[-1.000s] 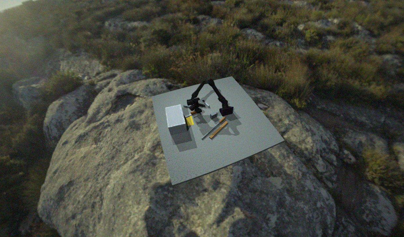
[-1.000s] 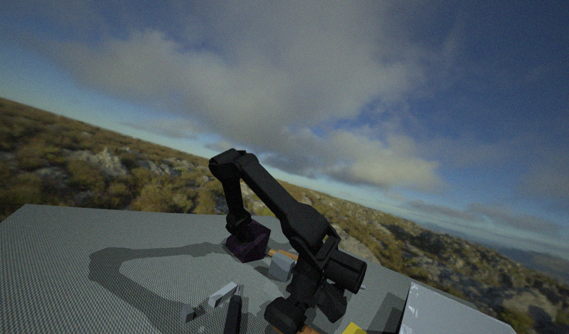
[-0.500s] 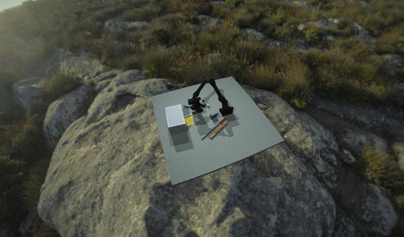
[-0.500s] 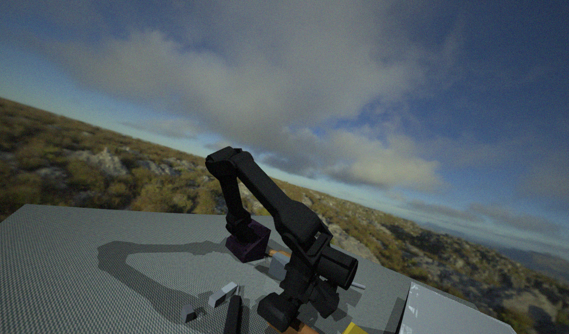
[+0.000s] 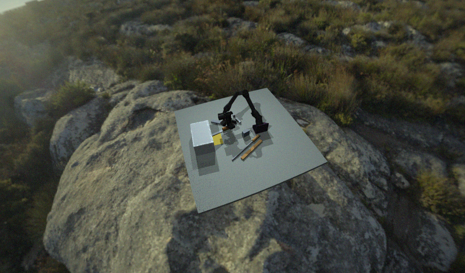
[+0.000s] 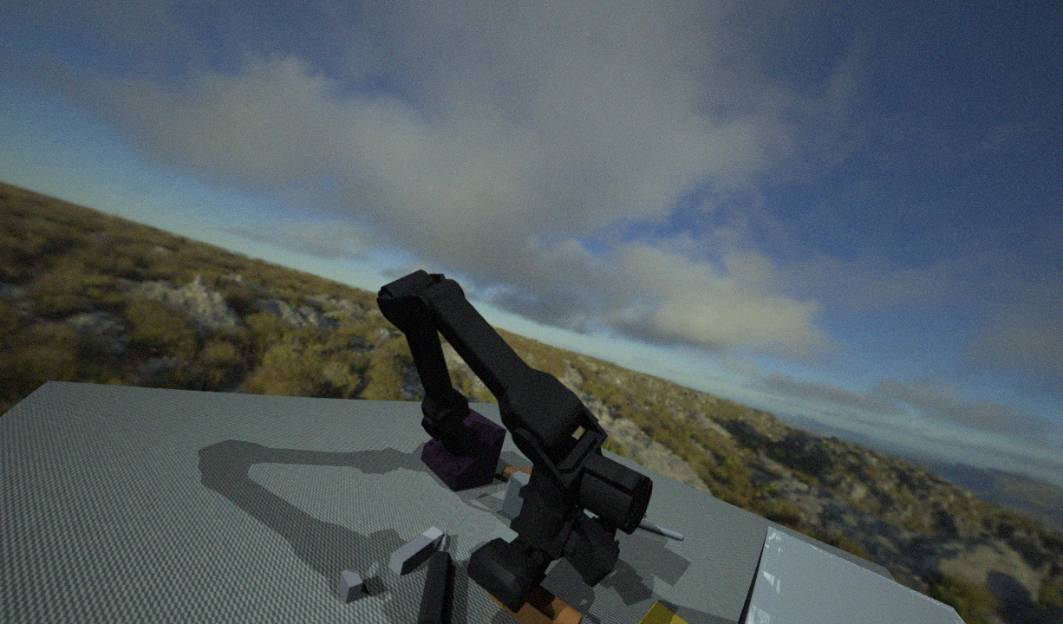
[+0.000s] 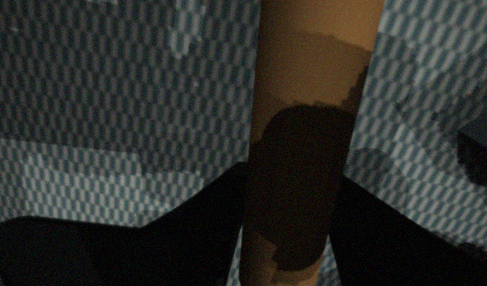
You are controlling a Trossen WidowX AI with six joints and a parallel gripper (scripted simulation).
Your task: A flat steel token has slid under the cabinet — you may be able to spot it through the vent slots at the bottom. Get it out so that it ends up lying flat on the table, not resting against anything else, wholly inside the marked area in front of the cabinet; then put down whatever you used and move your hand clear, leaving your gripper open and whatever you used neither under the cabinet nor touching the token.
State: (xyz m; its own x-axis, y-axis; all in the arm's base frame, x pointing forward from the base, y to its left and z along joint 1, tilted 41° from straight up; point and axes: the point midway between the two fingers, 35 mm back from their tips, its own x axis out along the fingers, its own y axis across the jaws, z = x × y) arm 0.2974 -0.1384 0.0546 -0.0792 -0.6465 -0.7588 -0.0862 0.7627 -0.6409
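Now: gripper tip 14 cm past the grey bar and 5 cm to the left of it. Also, from my gripper tip: grey block 12 cm behind, 17 cm to the left, 3 cm above; then small grey cube 13 cm behind, 15 cm to the right; then wooden stick 10 cm behind, 36 cm to the left.
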